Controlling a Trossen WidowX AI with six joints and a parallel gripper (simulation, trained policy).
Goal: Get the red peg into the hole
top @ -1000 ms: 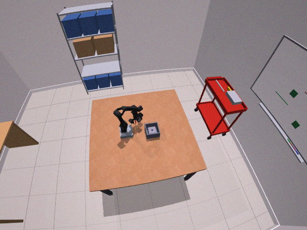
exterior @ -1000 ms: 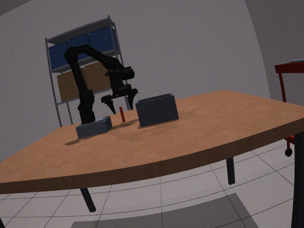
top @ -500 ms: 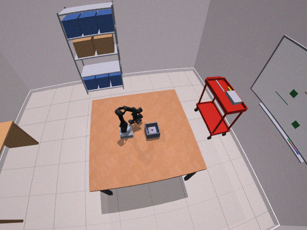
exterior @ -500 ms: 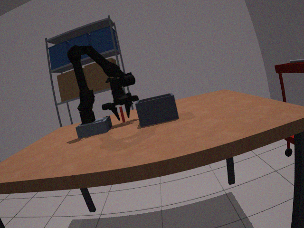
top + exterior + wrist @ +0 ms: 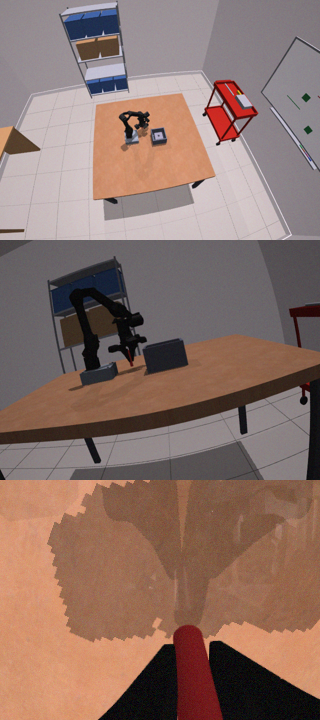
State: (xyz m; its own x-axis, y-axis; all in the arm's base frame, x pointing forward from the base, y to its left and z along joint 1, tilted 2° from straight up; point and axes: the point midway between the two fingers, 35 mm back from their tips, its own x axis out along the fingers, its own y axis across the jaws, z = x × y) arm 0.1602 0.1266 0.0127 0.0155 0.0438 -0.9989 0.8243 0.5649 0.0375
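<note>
Now: gripper tip 180 mm short of the light grey plate, 160 mm to the left of it and 10 mm below it. Also, from my gripper tip: red peg: 10 mm to the left, 20 mm above; dark grey box: 180 mm ahead, 160 mm to the right, 10 mm below.
</note>
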